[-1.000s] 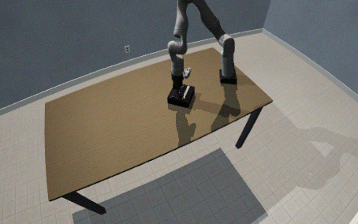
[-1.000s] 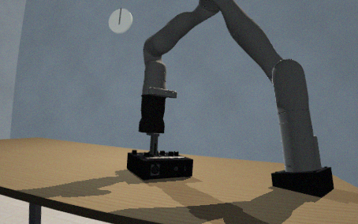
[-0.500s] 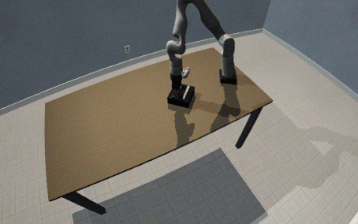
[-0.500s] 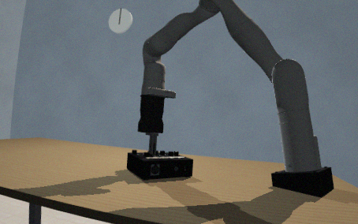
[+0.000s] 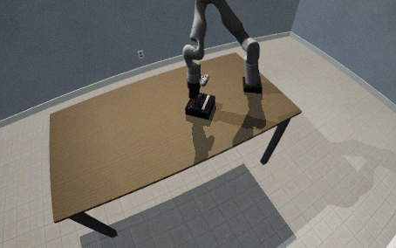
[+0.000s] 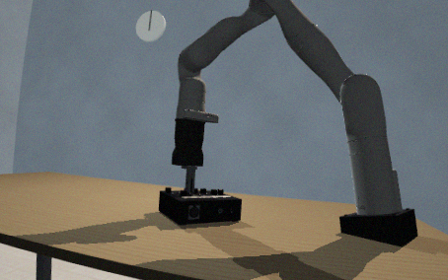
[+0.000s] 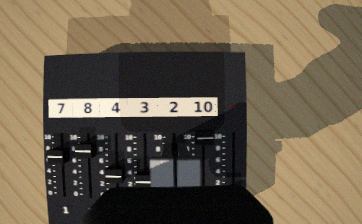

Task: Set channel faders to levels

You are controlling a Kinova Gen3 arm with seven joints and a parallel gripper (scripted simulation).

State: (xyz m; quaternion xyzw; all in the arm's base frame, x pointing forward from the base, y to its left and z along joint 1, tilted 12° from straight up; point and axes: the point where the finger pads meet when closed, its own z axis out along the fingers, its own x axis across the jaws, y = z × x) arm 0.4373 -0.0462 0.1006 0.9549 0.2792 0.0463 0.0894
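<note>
Right now the master fader cap is 50 mm ahead of my hand and 10 mm below it.
</note>
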